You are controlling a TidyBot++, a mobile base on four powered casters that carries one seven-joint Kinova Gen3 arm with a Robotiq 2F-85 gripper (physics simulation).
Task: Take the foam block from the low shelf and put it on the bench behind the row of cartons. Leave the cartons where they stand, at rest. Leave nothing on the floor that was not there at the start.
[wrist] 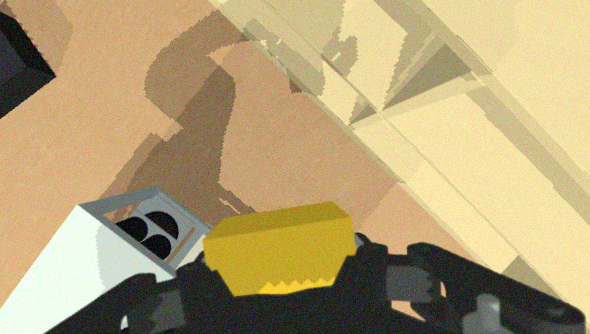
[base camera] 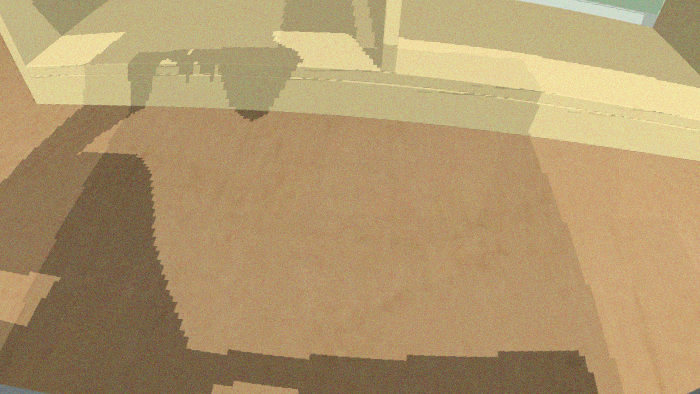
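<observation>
The yellow foam block is at the bottom middle of the wrist view, held between the two black fingers of my gripper. The gripper is shut on it, and the block's lower part is hidden by the gripper's dark body. The block and gripper appear above the brown floor in the wrist view; they do not show in the base camera view, though a shadow of the arm falls across the floor and the cream unit there. I cannot make out the row of cartons in either view.
A cream shelf-like unit crosses the top of the base camera view and the right of the wrist view, with an upright post. A white box-like body with black round shapes is at lower left. A dark object is at upper left.
</observation>
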